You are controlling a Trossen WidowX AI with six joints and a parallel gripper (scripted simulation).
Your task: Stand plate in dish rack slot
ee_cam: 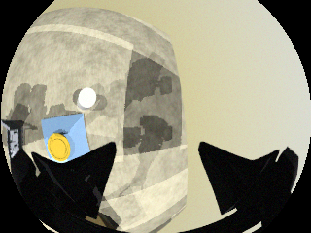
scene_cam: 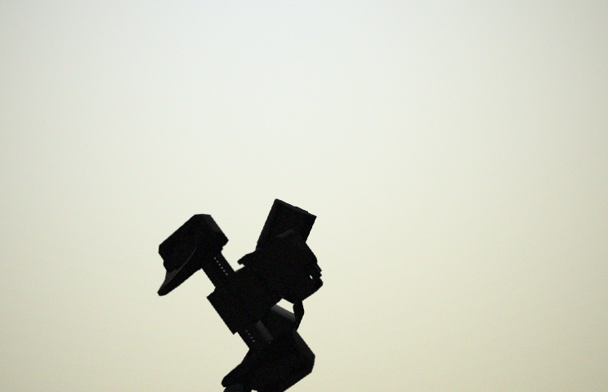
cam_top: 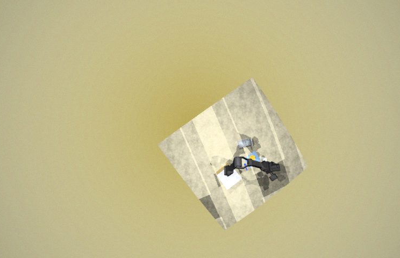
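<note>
Right now the yellow plate is 20 mm behind my gripper tip, 120 mm to the left of it and 210 mm below it. Also, from my gripper tip: light blue mat: 20 mm behind, 100 mm to the left, 220 mm below; blue spoon: 130 mm behind, 80 mm to the left, 220 mm below; white cylinder: 80 mm ahead, 30 mm to the left, 200 mm below.
</note>
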